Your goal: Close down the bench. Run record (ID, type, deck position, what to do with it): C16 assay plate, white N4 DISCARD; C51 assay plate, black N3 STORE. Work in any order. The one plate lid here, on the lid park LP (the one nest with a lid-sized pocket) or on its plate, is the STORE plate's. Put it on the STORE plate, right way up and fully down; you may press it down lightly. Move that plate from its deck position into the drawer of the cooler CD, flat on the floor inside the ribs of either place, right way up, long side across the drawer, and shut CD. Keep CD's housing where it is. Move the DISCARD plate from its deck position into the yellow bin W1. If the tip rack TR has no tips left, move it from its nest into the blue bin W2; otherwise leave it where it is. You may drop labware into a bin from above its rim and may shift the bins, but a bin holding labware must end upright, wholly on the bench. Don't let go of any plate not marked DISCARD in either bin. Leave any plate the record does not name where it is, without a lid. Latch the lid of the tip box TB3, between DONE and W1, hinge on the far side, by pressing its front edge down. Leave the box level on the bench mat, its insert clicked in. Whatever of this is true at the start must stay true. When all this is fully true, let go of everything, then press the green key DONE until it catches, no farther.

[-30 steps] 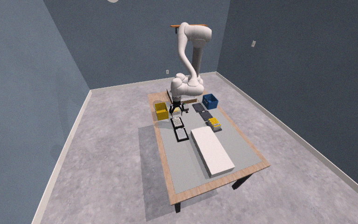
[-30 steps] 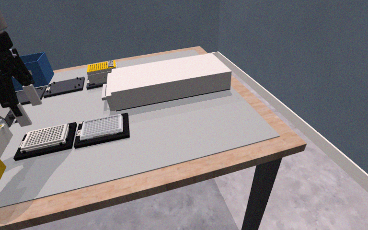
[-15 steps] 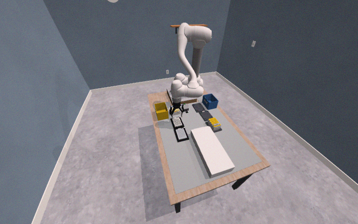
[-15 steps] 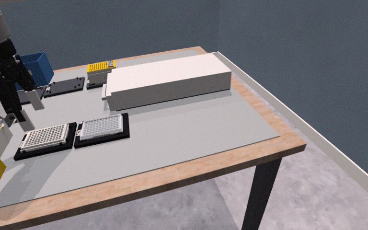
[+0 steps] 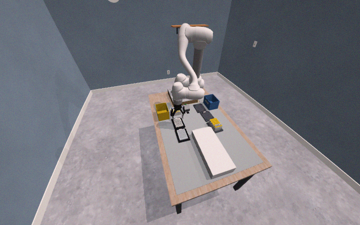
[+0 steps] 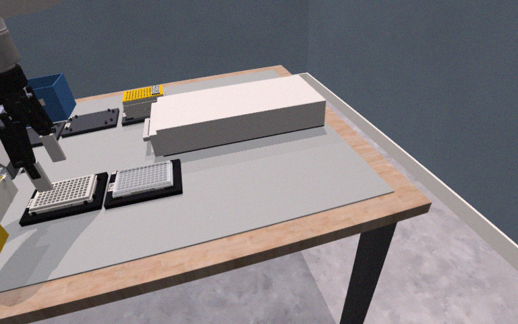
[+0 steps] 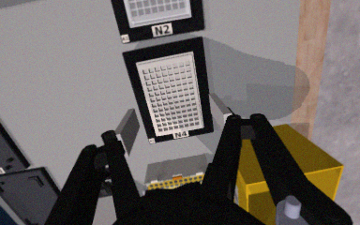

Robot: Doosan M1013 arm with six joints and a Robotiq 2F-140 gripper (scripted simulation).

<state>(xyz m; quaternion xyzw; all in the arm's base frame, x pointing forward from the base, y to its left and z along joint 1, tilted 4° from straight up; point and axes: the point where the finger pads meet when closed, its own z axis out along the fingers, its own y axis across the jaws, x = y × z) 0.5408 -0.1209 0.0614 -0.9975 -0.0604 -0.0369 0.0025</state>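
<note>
The white plate is 80 mm below my hand. Round my hand: clear plate: 170 mm ahead, 80 mm below, 10 mm to the left; yellow bin W1: 170 mm behind, 160 mm to the right, 60 mm below; black nest: 90 mm below.
</note>
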